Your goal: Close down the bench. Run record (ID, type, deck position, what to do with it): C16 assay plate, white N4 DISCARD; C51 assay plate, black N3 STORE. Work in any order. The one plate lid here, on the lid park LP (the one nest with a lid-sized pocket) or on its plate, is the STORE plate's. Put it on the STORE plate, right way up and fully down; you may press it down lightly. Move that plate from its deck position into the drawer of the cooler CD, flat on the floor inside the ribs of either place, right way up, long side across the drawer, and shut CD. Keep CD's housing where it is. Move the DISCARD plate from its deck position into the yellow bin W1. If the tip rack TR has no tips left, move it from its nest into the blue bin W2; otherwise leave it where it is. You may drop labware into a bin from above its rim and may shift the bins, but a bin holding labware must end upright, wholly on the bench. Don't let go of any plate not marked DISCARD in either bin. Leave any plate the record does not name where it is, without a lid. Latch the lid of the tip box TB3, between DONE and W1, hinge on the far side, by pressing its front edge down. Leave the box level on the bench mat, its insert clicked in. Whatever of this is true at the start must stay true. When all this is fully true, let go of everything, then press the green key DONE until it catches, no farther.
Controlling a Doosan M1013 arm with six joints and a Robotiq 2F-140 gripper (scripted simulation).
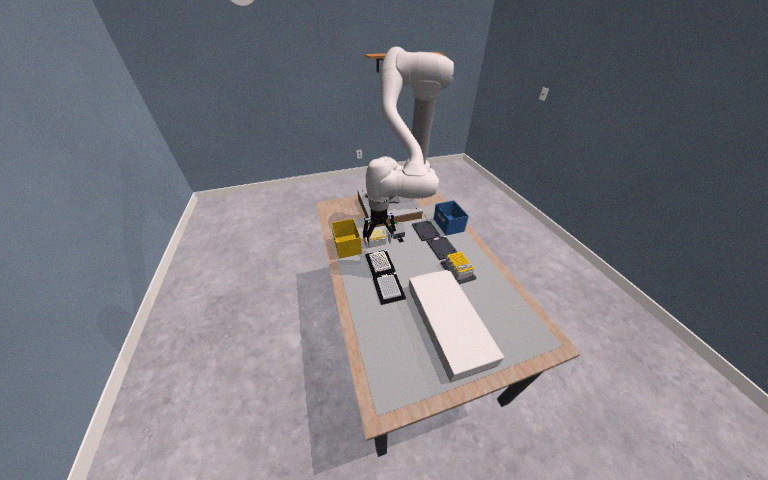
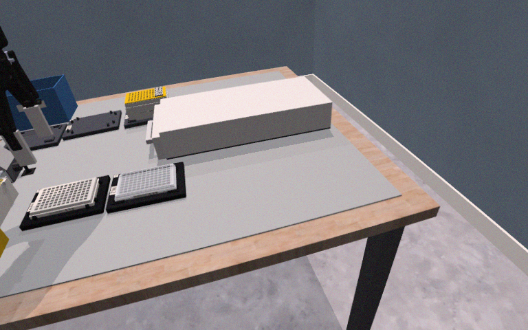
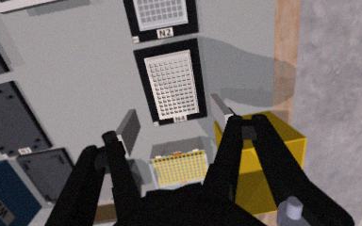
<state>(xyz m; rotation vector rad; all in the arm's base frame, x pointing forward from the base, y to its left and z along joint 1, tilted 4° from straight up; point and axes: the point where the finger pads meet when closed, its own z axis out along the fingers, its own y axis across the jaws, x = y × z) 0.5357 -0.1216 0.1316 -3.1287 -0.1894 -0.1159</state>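
Right now my hand is 150 mm above the white plate. The rest, counted from my hand: clear plate: 170 mm ahead, 150 mm below, 10 mm to the left; then yellow bin W1: 170 mm behind, 160 mm to the right, 130 mm below; then black nest: 160 mm below.
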